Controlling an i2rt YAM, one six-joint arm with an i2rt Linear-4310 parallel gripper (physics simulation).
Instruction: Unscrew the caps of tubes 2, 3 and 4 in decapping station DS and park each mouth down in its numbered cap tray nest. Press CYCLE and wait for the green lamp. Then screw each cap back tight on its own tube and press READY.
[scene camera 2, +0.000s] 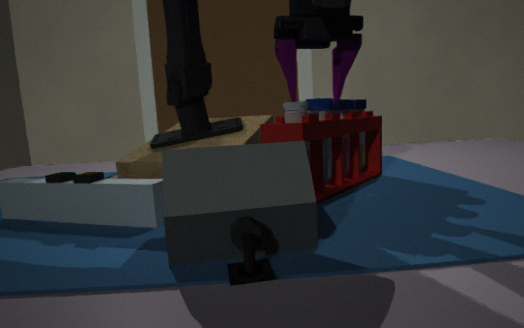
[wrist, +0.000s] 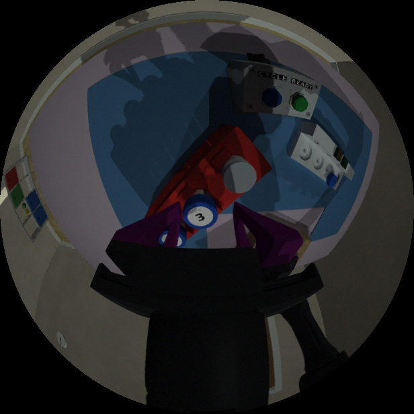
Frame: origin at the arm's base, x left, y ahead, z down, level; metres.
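Where they show: gripper, between the fingertips: (scene camera 2: 315, 103); arm's base, origin of its link: (scene camera 2: 197, 134).
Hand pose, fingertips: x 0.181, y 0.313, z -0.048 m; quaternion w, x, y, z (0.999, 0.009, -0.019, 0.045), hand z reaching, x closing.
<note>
Each offset is from my fingertips to the centre of the thing. "spot": to the spot under its first point.
The red rack @(spot: dz +0.033, dx -0.053, dy +0.053 m) (scene camera 2: 282, 133) (wrist: 252, 152) holds the tubes in a row. The near tube @(spot: dz +0.010, dx -0.035, dy +0.042 m) (scene camera 2: 295, 112) (wrist: 239, 174) has no cap and shows grey-white. Blue cap 3 @(dz +0.001, dx +0.007, dy -0.006 m) (scene camera 2: 320, 104) (wrist: 200, 214) sits on the tube beside it. Another blue cap (wrist: 171, 238) is partly hidden by the left finger in the wrist view. My gripper (scene camera 2: 315, 102) (wrist: 206, 207) is part open, its fingertips apart at about cap height, with cap 3 between them in the wrist view, nearer the left finger; contact is unclear. The white cap tray @(dz +0.090, dx -0.279, dy +0.016 m) (scene camera 2: 85, 202) (wrist: 296, 150) holds a small blue cap (wrist: 332, 180) in its end nest.
The grey control box @(dz +0.075, dx -0.109, dy +0.137 m) (scene camera 2: 235, 180) (wrist: 250, 92) carries the blue CYCLE button (wrist: 271, 97) and green READY button (wrist: 299, 103). Orange and green lamp blocks @(spot: dz +0.066, dx -0.264, dy +0.063 m) (scene camera 2: 89, 177) (wrist: 339, 155) on the tray look dark. A wooden block (scene camera 2: 140, 159) with the black arm base stands behind the box.
</note>
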